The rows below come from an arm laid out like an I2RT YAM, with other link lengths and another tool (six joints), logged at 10 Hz.
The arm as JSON. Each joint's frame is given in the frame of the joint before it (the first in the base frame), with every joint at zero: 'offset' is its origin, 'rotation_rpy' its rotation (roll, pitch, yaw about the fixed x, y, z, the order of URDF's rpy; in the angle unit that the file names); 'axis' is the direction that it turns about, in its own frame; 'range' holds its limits. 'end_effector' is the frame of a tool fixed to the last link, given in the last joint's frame.
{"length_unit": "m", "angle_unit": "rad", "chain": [
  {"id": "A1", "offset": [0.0, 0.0, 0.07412], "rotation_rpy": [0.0, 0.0, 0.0], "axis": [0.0, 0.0, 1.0], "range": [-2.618, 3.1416]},
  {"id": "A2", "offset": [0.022, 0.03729, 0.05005], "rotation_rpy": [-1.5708, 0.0, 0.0], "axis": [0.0, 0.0, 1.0], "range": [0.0, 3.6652]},
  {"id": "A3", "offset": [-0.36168, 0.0, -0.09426], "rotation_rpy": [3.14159, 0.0, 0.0], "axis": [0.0, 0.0, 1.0], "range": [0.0, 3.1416]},
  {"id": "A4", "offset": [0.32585, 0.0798, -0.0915], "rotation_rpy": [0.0, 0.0, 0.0], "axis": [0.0, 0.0, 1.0], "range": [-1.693, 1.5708]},
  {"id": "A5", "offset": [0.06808, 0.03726, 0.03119], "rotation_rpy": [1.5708, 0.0, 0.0], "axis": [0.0, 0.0, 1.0], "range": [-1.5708, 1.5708]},
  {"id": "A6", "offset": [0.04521, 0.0, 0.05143], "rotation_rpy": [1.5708, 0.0, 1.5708], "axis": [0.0, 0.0, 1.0], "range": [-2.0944, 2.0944]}
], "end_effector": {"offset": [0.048, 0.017, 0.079], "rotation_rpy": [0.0, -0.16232, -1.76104]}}
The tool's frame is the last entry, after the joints.
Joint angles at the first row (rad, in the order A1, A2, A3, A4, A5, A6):
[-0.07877, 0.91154, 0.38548, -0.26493, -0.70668, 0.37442]
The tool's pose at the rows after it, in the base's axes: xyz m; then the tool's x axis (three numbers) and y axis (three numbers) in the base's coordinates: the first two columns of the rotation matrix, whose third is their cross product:
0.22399, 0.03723, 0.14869, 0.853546, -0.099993, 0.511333, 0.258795, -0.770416, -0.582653
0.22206, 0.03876, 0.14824, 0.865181, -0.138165, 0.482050, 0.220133, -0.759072, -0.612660
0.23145, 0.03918, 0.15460, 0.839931, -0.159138, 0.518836, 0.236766, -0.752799, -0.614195
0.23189, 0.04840, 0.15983, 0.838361, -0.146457, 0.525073, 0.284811, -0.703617, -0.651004
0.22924, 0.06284, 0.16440, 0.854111, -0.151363, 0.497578, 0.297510, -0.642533, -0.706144
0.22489, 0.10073, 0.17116, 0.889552, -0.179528, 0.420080, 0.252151, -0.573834, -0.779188
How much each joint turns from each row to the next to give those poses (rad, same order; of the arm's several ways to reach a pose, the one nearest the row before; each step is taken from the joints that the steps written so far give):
[-0.00003, 0.00000, 0.00002, -0.00003, -0.00002, -0.00002]
[0.00002, -0.00003, -0.00002, 0.00076, -0.00037, 0.05075]
[0.00003, 0.00002, 0.00001, 0.06565, -0.00227, 0.03245]
[0.00035, 0.00001, -0.00002, 0.02364, -0.07594, 0.01523]
[0.02864, 0.00001, 0.00001, 0.02789, -0.05337, 0.07175]
[0.16859, 0.00036, 0.00001, 0.10027, 0.07360, 0.23496]

